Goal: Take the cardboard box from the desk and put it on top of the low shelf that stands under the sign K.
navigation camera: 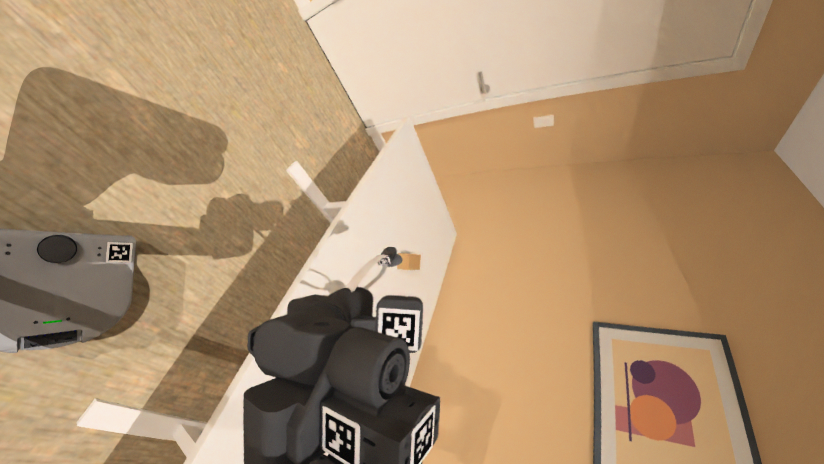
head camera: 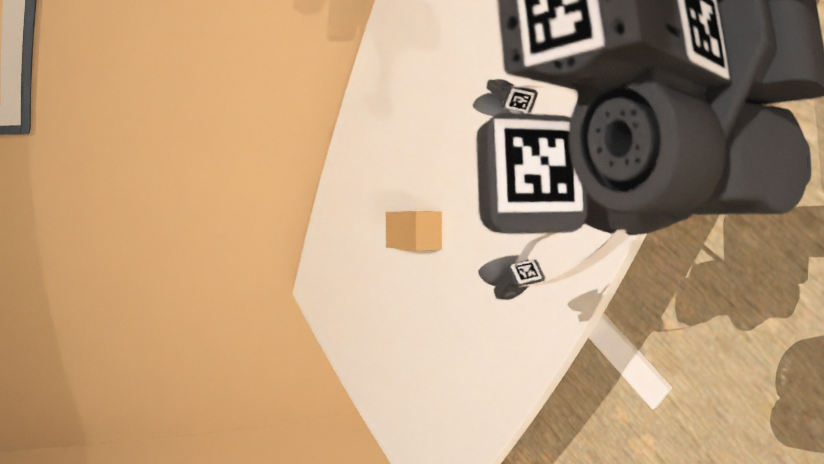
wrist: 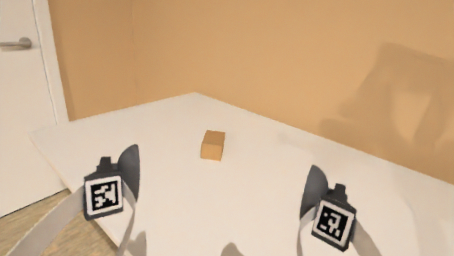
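Seen in the pictures: gripper, fingertip midpoint: (navigation camera: 392,293) (wrist: 222,174); robot's base, origin of the base link: (navigation camera: 58,247).
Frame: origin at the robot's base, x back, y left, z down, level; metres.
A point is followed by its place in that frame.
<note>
The small orange-brown cardboard box (head camera: 414,230) @[x -0.010, y -0.825, z -0.770 m] (navigation camera: 408,261) @[x -0.013, y -0.822, z -0.767 m] (wrist: 213,145) @[x -0.007, y -0.822, z -0.768 m] sits on the white desk (head camera: 403,357) @[x -0.243, y -0.948, z -0.720 m] (navigation camera: 412,184) @[x -0.329, y -0.905, z -0.720 m] (wrist: 175,210) @[x -0.064, y -0.611, z -0.720 m], near the desk's far corner by the wall. My gripper (head camera: 490,189) @[x 0.025, y -0.397, z -0.985 m] (wrist: 222,174) @[x 0.025, y -0.397, z -0.985 m] is open, with its two fingers wide apart and nothing between them. It is above the desk, on the room side of the box. In the wrist view the box shows beyond the fingertips, a little left of the middle between them. In the navigation view one finger overlaps the box's edge and the other is hidden. The low shelf and the sign K do not show.
An orange wall (head camera: 172,201) @[x 0.071, y -1.354, z -1.068 m] (navigation camera: 518,259) @[x -0.029, y -1.422, z -1.088 m] (wrist: 250,60) @[x 0.099, y -1.334, z -0.940 m] runs behind the desk. A white door (navigation camera: 432,51) @[x -1.152, y -1.110, z -0.688 m] (wrist: 20,100) @[x -1.040, y -1.275, z -0.643 m] stands past the desk's end. A framed picture (navigation camera: 668,397) @[x 0.411, y -1.094, z -1.650 m] hangs on the wall. White desk legs (head camera: 640,368) (navigation camera: 308,187) reach out over the floor near my base (navigation camera: 69,288) @[x 0.103, y -0.029, z -0.160 m].
</note>
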